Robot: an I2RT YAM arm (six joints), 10 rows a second.
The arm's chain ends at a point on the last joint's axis. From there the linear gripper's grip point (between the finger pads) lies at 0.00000 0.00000 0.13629 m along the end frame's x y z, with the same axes.
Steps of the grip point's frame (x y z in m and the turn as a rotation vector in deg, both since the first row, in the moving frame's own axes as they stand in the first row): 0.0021 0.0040 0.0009 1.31 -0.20 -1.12; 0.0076 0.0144 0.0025 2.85 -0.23 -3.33; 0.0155 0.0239 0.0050 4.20 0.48 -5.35; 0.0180 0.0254 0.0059 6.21 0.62 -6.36; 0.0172 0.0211 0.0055 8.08 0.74 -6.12; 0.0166 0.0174 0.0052 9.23 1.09 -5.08; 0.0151 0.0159 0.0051 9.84 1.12 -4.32; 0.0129 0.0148 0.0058 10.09 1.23 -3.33
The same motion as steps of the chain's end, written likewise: 0.0026 0.0071 0.0009 1.31 -0.20 -1.12; 0.0083 0.0212 0.0027 2.85 -0.23 -3.33; 0.0148 0.0339 0.0054 4.20 0.48 -5.35; 0.0173 0.0402 0.0067 6.21 0.62 -6.36; 0.0165 0.0403 0.0069 8.08 0.74 -6.12; 0.0150 0.0393 0.0070 9.23 1.09 -5.08; 0.0133 0.0393 0.0071 9.84 1.12 -4.32; 0.0107 0.0387 0.0079 10.09 1.23 -3.33
